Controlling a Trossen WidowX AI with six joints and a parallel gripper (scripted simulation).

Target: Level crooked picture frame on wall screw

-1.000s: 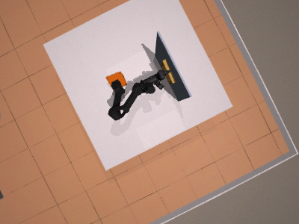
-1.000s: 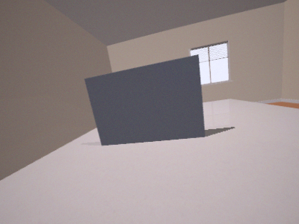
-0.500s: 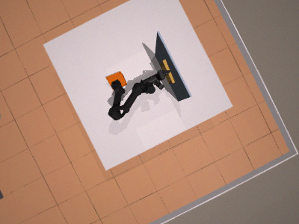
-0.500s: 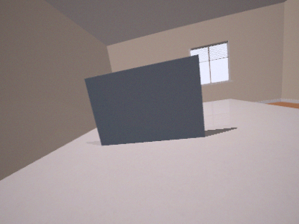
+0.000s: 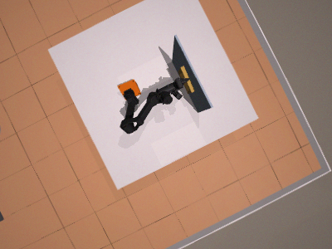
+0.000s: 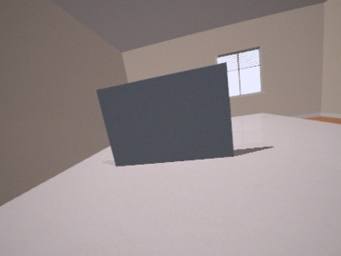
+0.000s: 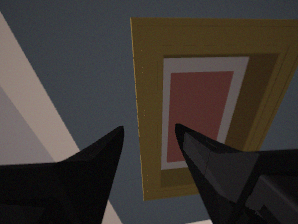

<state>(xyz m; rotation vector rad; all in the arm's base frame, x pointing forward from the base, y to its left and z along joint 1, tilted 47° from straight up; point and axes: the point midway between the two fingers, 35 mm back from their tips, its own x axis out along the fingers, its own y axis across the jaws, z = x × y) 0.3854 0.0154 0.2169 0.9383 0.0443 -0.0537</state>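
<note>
Right now the picture frame is 10 mm ahead of my gripper tip, 10 mm to the left of it and 50 mm below it. Also, from my gripper tip: wall panel 20 mm ahead, 10 mm to the left, 70 mm below.
</note>
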